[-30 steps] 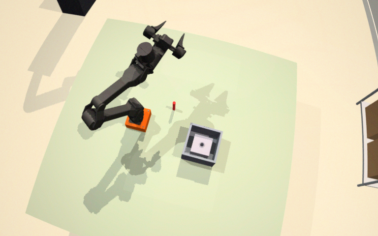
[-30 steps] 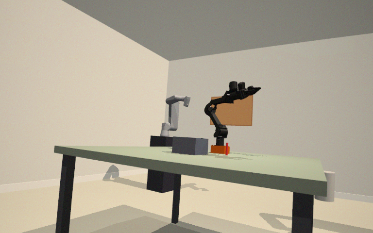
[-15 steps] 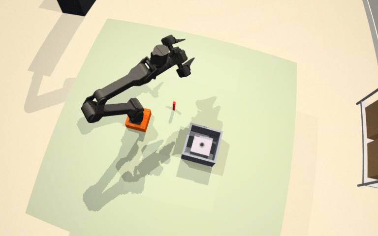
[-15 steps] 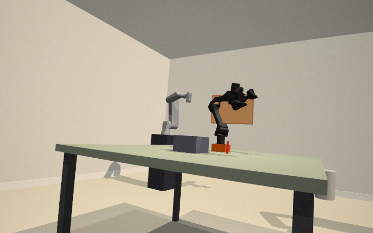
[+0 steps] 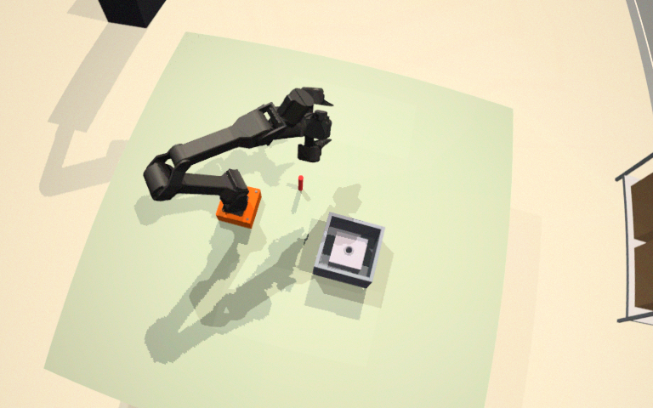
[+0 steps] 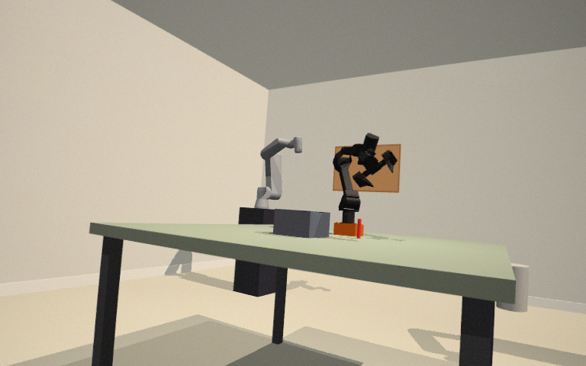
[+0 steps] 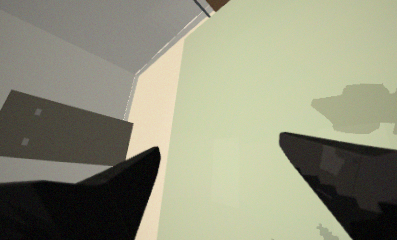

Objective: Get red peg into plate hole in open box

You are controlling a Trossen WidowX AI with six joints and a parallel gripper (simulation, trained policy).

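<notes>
The red peg lies 5 cm behind my gripper tip, 11 cm to the right of it and 20 cm below it. Round my gripper tip: plate: 14 cm ahead, 27 cm to the right, 19 cm below; grey box: 14 cm ahead, 27 cm to the right, 21 cm below.
</notes>
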